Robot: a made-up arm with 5 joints. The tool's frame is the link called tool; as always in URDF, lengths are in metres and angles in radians.
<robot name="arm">
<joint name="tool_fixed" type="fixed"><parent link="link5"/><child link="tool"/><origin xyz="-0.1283 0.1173 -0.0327" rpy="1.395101 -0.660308 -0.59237"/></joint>
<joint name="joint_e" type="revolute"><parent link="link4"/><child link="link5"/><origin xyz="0.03 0.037 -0.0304"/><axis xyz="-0.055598 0.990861 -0.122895"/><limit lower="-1.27" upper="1.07" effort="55" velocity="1.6"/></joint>
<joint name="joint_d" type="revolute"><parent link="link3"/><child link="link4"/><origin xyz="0.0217 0.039 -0.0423"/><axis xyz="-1 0 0"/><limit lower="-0.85" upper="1.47" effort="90" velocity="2.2"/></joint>
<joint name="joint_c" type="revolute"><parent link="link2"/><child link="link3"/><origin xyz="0.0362 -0.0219 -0.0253"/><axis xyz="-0.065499 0.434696 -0.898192"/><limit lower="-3.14" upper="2.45" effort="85" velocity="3"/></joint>
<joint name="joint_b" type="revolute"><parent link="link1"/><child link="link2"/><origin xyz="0.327 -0.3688 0.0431"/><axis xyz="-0.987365 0.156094 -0.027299"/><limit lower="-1.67" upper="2.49" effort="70" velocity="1.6"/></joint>
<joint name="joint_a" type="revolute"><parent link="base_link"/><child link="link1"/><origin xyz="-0.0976 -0.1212 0.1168"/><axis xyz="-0.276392 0.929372 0.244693"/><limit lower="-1.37" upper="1.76" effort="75" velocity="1.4"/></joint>
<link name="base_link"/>
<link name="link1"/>
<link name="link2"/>
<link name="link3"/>
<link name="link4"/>
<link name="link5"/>
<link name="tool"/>
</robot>
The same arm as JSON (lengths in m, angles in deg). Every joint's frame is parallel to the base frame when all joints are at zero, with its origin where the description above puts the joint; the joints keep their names.
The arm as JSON. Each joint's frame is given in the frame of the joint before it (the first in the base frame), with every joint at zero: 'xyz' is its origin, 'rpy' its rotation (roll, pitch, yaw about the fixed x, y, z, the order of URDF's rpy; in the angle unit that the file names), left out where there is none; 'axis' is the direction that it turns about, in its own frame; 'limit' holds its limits. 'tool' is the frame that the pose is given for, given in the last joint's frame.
{"units": {"length": "m", "angle": "deg"}, "joints": [
  {"name": "joint_a", "type": "revolute", "origin": {"xyz": [-0.0976, -0.1212, 0.1168]}, "axis": [-0.276392, 0.929372, 0.244693], "limit": {"lower": -78.5, "upper": 100.84}},
  {"name": "joint_b", "type": "revolute", "origin": {"xyz": [0.327, -0.3688, 0.0431]}, "axis": [-0.987365, 0.156094, -0.027299], "limit": {"lower": -95.68, "upper": 142.67}},
  {"name": "joint_c", "type": "revolute", "origin": {"xyz": [0.0362, -0.0219, -0.0253]}, "axis": [-0.065499, 0.434696, -0.898192], "limit": {"lower": -179.91, "upper": 140.37}},
  {"name": "joint_d", "type": "revolute", "origin": {"xyz": [0.0217, 0.039, -0.0423]}, "axis": "-x", "limit": {"lower": -48.7, "upper": 84.22}},
  {"name": "joint_e", "type": "revolute", "origin": {"xyz": [0.03, 0.037, -0.0304]}, "axis": [-0.055598, 0.990861, -0.122895], "limit": {"lower": -72.77, "upper": 61.31}}
], "tool": {"origin": {"xyz": [-0.1283, 0.1173, -0.0327], "rpy": [79.93, -37.83, -33.94]}}}

